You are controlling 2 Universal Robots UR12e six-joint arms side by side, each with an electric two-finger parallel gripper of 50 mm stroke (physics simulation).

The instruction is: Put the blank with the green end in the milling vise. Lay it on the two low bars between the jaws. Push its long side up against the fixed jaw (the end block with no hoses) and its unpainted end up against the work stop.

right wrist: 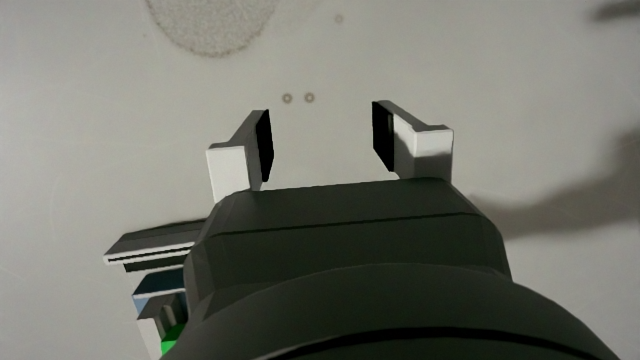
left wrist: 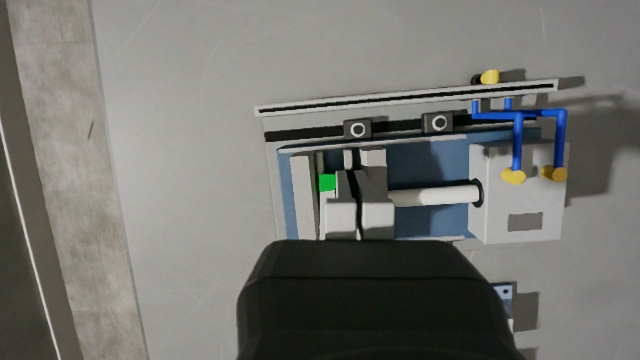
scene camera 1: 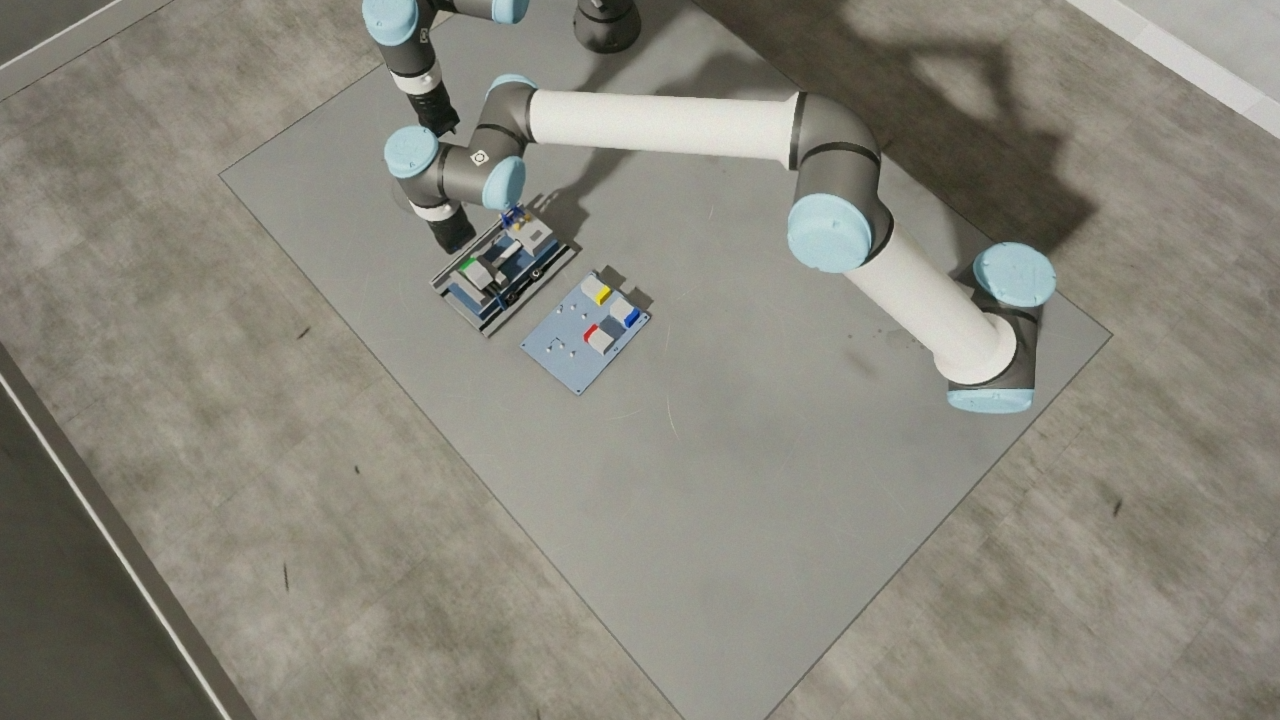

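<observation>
The blank with the green end (left wrist: pixel 327 183) (right wrist: pixel 173 339) lies between the jaws of the vise (scene camera 1: pixel 563 360) (left wrist: pixel 400 95), on the low bars (left wrist: pixel 348 159). Its green end points up in the left wrist view. Its long side is close to the fixed jaw (left wrist: pixel 302 192); I cannot tell whether they touch. The moving jaw (left wrist: pixel 373 160) is on its other side. Its unpainted end and the work stop are hidden by my left gripper (left wrist: pixel 353 175), which is shut and empty above the vise. My right gripper (scene camera 1: pixel 454 131) (right wrist: pixel 322 129) is open and empty, off beyond the vise.
The hose block (left wrist: pixel 520 200) with blue hoses (left wrist: pixel 518 140) stands at the vise's right end in the left wrist view. A blue board (scene camera 1: pixel 572 368) beside the vise carries blanks with yellow (scene camera 1: pixel 602 294), blue (scene camera 1: pixel 631 316) and red (scene camera 1: pixel 590 334) ends.
</observation>
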